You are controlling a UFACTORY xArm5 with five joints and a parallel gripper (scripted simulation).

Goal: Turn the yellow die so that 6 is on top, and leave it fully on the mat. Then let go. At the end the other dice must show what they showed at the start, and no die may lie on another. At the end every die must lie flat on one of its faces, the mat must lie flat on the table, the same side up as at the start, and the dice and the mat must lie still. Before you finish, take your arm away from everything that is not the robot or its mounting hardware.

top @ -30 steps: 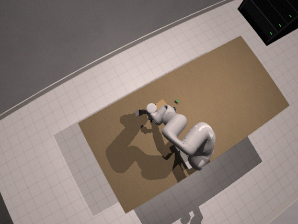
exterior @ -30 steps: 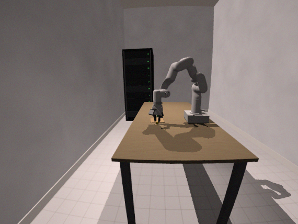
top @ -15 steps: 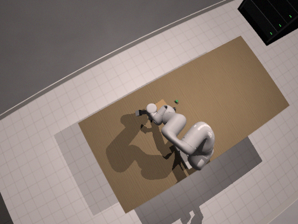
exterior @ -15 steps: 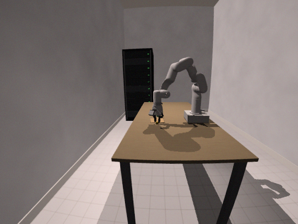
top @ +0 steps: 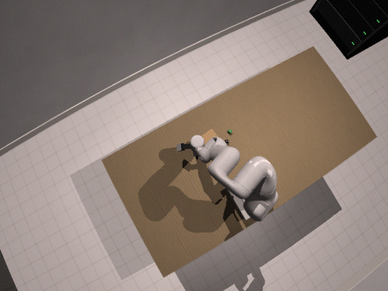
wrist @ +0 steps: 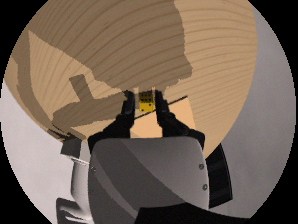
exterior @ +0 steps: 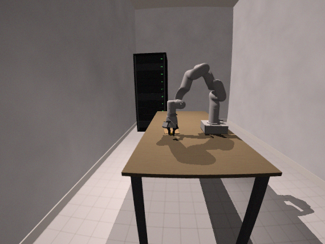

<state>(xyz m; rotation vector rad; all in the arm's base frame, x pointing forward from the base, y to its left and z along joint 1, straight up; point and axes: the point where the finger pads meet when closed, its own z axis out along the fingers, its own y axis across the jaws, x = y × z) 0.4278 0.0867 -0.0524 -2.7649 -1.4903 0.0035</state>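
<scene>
The yellow die lies 10 mm below my hand. The rest, counted from my hand: green die: 260 mm to the right, 40 mm behind, 10 mm below; then black die: 200 mm to the right, 80 mm behind, 10 mm below; then tan mat: 100 mm to the right, 20 mm below, 10 mm behind.
</scene>
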